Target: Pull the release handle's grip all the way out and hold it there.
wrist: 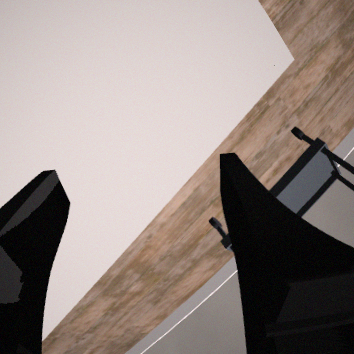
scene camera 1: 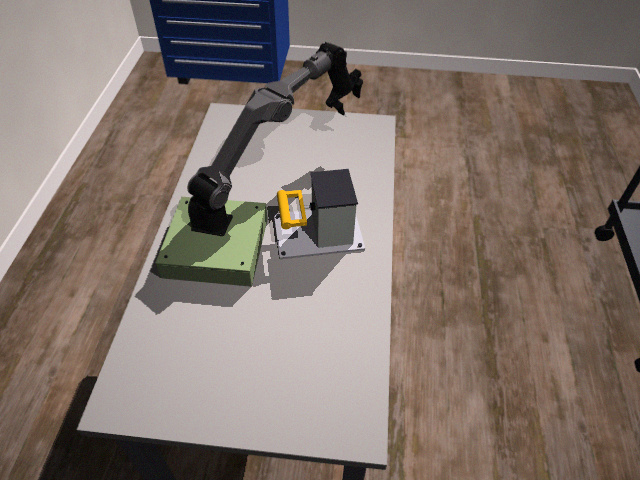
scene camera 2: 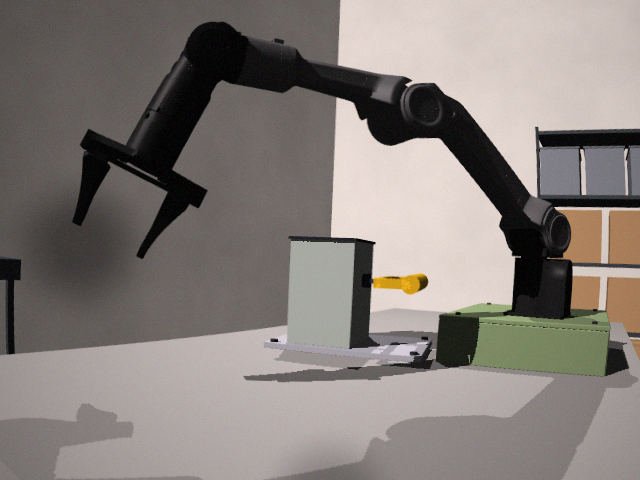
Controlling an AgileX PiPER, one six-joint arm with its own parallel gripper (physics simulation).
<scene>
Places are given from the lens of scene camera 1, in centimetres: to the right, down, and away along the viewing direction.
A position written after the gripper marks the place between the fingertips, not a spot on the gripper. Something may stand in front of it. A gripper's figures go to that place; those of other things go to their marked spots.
gripper (scene camera 1: 349, 104): 10, -43, 172
base plate (scene camera 1: 300, 241): -6, 0, 152
</scene>
